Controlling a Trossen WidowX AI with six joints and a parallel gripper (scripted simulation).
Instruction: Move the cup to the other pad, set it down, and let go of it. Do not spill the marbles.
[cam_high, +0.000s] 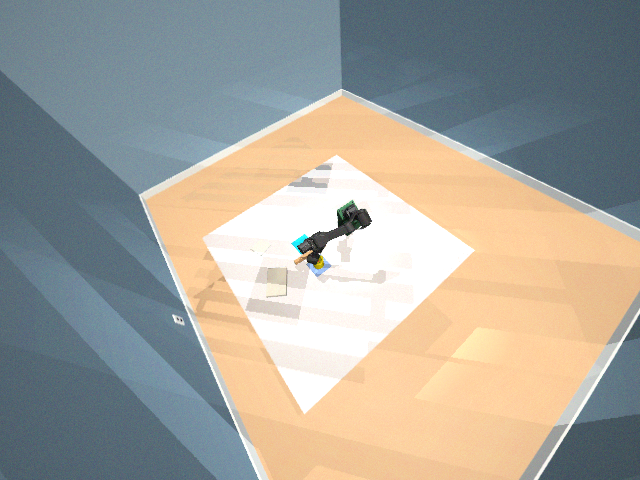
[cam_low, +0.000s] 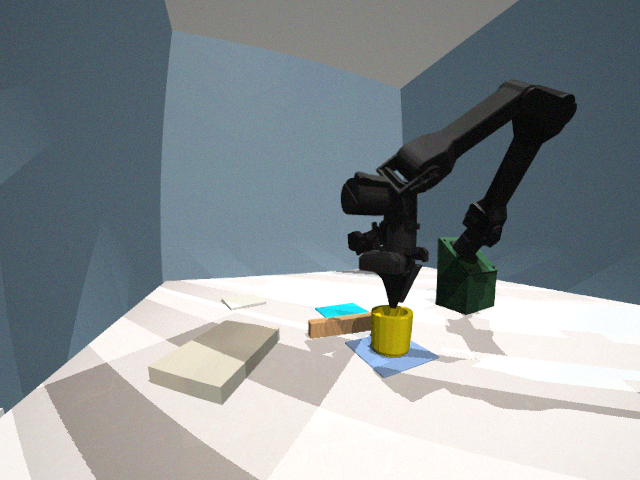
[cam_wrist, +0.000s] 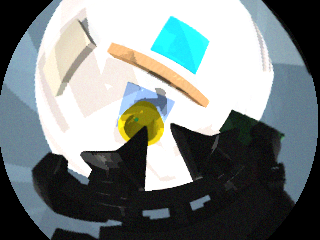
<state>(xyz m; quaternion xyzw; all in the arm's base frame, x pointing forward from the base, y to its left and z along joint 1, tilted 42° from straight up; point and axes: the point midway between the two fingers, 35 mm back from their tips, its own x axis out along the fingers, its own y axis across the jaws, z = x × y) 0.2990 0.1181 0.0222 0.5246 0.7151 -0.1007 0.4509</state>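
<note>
My gripper tip is 2 cm short of the yellow cup, 1 cm to the right of it and 4 cm above it. From my gripper tip the other things lie so: wooden bar 2 cm ahead, 8 cm to the right, 7 cm below; cyan pad 2 cm ahead, 18 cm to the right, 8 cm below; blue pad 2 cm ahead, 2 cm to the left, 8 cm below.
</note>
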